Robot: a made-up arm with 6 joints.
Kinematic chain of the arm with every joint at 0, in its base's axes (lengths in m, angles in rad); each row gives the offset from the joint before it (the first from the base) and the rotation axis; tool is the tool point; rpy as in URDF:
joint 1: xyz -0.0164 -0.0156 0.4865 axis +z
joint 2: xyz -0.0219 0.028 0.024 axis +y
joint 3: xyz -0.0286 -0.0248 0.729 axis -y
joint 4: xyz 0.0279 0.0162 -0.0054 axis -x
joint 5: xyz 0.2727 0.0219 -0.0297 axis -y
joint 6: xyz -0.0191 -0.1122 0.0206 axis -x
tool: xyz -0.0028 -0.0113 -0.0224 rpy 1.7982 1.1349 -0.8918
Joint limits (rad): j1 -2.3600..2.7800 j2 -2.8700..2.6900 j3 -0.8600..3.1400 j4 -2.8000..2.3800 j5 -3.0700..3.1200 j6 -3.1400..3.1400
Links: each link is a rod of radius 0.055 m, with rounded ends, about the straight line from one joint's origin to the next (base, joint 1, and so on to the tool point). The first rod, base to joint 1, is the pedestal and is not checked.
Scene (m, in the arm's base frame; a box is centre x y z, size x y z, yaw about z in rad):
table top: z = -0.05
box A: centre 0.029 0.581 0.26 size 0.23 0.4 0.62 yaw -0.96
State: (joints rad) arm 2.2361 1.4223 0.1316 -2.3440 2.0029 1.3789
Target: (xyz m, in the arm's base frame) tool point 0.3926 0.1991 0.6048
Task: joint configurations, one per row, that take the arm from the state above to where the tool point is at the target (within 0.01 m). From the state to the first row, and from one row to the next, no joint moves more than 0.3 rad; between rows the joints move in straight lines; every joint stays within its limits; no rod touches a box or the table.
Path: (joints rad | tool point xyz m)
1: 1.9930 1.2549 0.1370 -2.3311 1.9773 1.4377 | -0.4514 0.6054 0.4898
2: 1.7500 1.0876 0.1424 -2.3183 1.9517 1.4964 | -0.2869 0.6840 0.6195
3: 1.5069 0.9202 0.1477 -2.3054 1.9261 1.5552 | -0.1115 0.6987 0.7458
4: 1.2638 0.7528 0.1531 -2.2925 1.9006 1.6140 | 0.0490 0.6520 0.8653
5: 1.0208 0.5855 0.1585 -2.2796 1.8750 1.6727 | 0.1723 0.5563 0.9743
6: 0.7801 0.7570 -0.1047 -2.0612 1.8939 1.5534 | 0.3078 0.4823 0.7995
7: 0.5395 0.9285 -0.3679 -1.8428 1.9128 1.4341 | 0.3790 0.3468 0.6729
8: 0.2988 1.1000 -0.6311 -1.6244 1.9317 1.3148 | 0.3926 0.1991 0.6048

